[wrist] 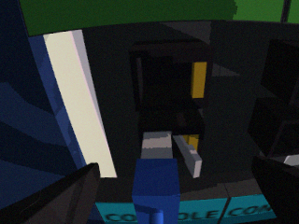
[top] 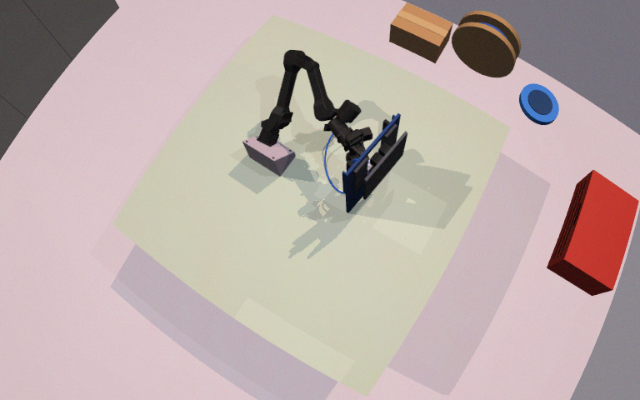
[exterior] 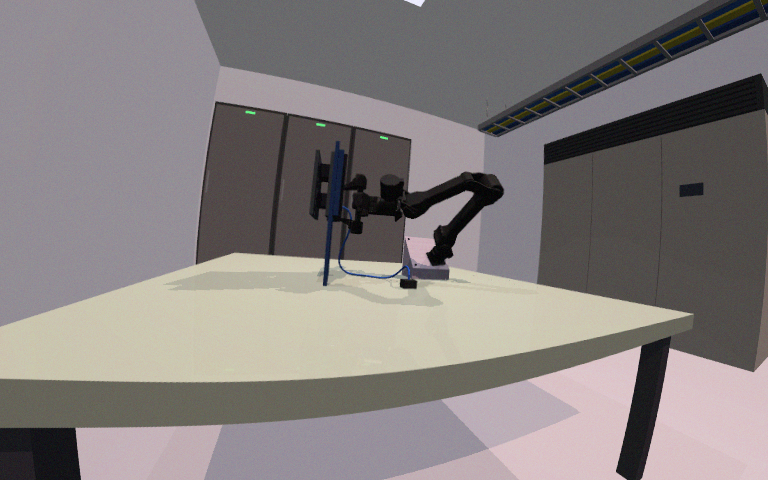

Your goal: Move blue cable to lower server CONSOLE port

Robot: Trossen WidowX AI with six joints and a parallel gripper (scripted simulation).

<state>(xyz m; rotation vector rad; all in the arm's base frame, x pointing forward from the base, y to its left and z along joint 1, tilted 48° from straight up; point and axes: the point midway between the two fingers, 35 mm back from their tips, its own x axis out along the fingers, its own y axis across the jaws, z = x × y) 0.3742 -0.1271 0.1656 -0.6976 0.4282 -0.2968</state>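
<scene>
The blue plug is 1 cm ahead of my gripper tip. Also, from my gripper tip: black cable anchor: 20 cm behind, 17 cm to the left, 23 cm below.
</scene>
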